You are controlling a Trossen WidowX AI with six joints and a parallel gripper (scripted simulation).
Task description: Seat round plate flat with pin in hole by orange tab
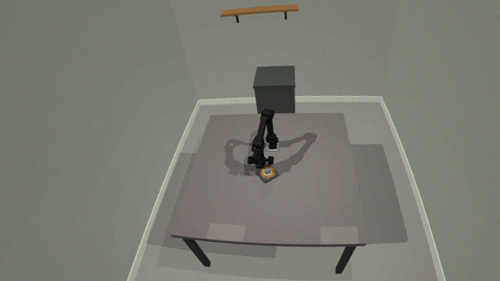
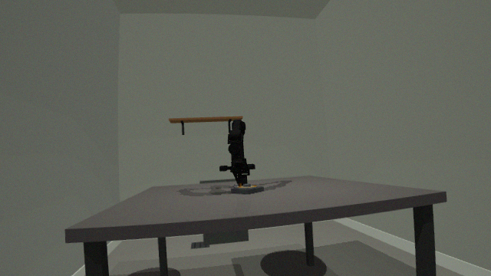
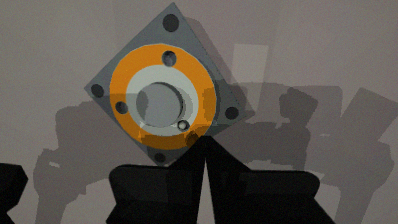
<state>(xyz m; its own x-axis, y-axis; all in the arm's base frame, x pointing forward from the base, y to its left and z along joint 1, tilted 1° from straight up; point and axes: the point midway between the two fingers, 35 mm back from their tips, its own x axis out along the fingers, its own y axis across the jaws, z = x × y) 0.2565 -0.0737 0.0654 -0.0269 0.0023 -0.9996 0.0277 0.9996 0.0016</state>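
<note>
Right now the round orange plate is 10 mm ahead of my gripper tip, 30 mm to the left of it and 10 mm below it. Also, from my gripper tip: grey square base (30 mm ahead, 40 mm to the left, 20 mm below).
</note>
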